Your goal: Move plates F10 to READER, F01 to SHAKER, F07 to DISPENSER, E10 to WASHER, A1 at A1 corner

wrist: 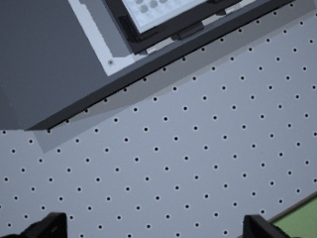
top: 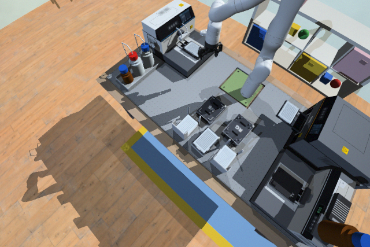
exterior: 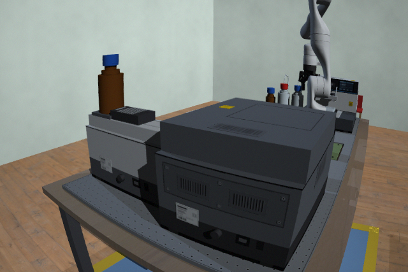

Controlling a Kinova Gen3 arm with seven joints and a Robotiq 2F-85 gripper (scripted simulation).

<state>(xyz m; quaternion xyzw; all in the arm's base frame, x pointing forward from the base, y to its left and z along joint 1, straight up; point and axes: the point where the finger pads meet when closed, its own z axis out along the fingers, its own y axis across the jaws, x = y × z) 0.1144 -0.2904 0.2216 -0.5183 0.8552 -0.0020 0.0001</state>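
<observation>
The A1 mark lies 240 mm to the right of my hand, 130 mm below it and 110 mm behind it. Also, from my hand: washer (430 mm to the right, 120 mm below, 80 mm behind); then tall brown bottle (960 mm to the left, 360 mm ahead, 70 mm above).
</observation>
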